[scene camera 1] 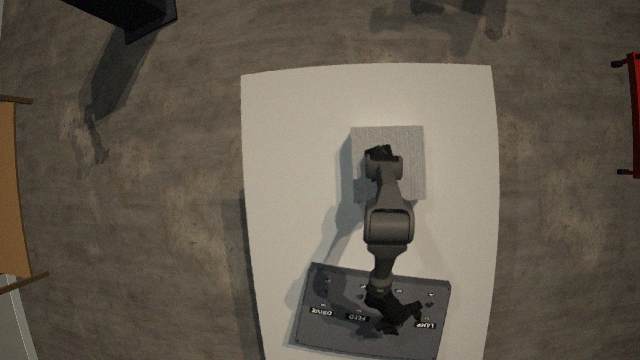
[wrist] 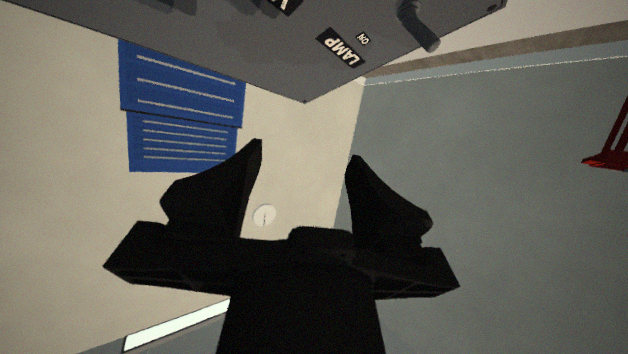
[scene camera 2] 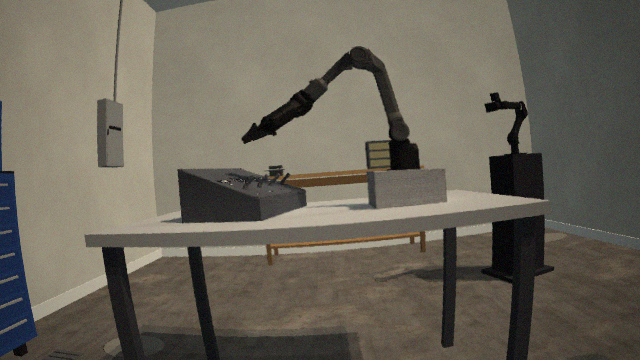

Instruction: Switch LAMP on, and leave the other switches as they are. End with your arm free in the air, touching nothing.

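The grey switch panel (scene camera 1: 370, 340) (scene camera 2: 220, 200) lies on the table, with labels DRIVE (scene camera 1: 322, 311), FEED (scene camera 1: 357, 317) and LAMP (scene camera 1: 425, 325) (wrist: 341, 47). The LAMP lever (scene camera 1: 429, 304) (wrist: 420, 28) leans away from its ON mark (scene camera 1: 426, 318) (wrist: 363, 38), toward OFF (scene camera 1: 431, 294). The DRIVE lever (scene camera 1: 326, 291) and FEED lever (scene camera 1: 360, 297) also look tilted toward OFF. The arm hides the VALVE lever in scene camera 1. My gripper (scene camera 1: 409, 324) (scene camera 2: 245, 140) (wrist: 306, 157) is open and empty, in the air above the panel between VALVE and LAMP, touching nothing.
The white table (scene camera 1: 280, 150) (scene camera 2: 325, 225) carries the panel and the grey block (scene camera 1: 362, 137) (scene camera 2: 410, 187) under my arm's base. A blue cabinet (scene camera 2: 10, 250) (wrist: 182, 90), a red cart (scene camera 1: 635, 100) and a black pedestal (scene camera 2: 517, 180) with a small arm (scene camera 2: 515, 112) stand off the table.
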